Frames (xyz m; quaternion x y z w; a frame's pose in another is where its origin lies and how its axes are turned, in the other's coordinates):
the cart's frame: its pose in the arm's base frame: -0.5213 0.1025 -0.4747 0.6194 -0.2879 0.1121 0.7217
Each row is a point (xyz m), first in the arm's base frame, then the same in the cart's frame.
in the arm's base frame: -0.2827 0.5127 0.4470
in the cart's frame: 0.6242 0.7260 -0.3976
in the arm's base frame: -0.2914 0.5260 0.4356
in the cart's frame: 0.6082 0.7238 -0.4087
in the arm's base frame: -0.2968 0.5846 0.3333
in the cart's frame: 0.5357 0.6539 -0.4702
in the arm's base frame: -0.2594 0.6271 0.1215
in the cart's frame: 0.4402 0.4676 -0.5355
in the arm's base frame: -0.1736 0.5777 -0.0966
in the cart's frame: 0.3984 0.2320 -0.5265
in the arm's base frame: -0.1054 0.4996 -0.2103
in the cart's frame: 0.4057 0.0861 -0.4781
